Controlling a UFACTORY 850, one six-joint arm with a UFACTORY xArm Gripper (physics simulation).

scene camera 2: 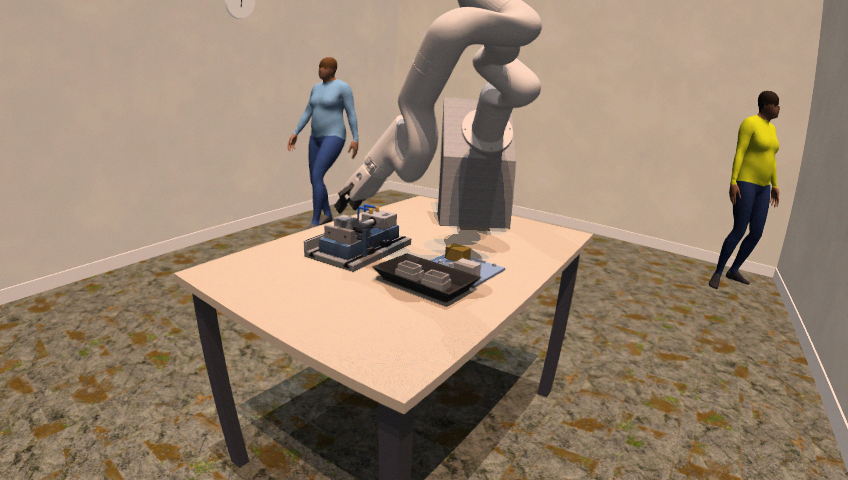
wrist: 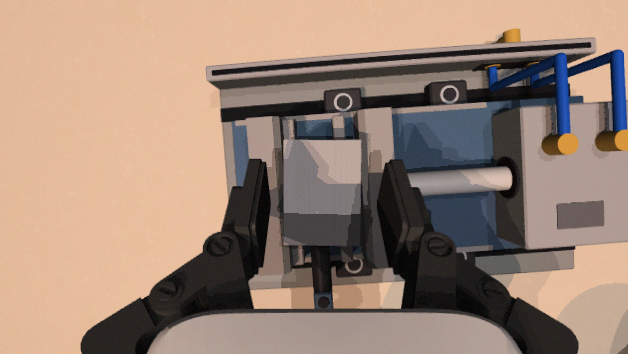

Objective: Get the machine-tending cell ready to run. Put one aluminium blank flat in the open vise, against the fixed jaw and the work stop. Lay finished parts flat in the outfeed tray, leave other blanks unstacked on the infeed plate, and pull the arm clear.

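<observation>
An aluminium blank [scene camera 2: 342,221] [wrist: 322,172] sits between the jaws of the vise [scene camera 2: 339,247] [wrist: 442,135] and looks flat. Its near end in the wrist view is at the dark rod of the work stop [wrist: 321,270]. The left jaw [wrist: 262,142] and the rod-driven right jaw [wrist: 379,130] stand close to its sides; exact contact is unclear. My gripper [scene camera 2: 348,205] [wrist: 324,181] is open and empty, tilted above the vise. Two finished parts [scene camera 2: 409,271] [scene camera 2: 436,279] lie apart in the black outfeed tray [scene camera 2: 389,275]. Another blank [scene camera 2: 467,266] lies on the blue infeed plate [scene camera 2: 491,270].
An orange-brown block [scene camera 2: 458,252] is at the infeed plate's back edge. Blue hoses [wrist: 561,95] with brass fittings rise from the vise's actuator [wrist: 570,175]. A slotted rail [wrist: 400,57] runs along the vise. The arm's pedestal [scene camera 2: 476,190] stands behind; two people stand beyond the table [scene camera 2: 333,315].
</observation>
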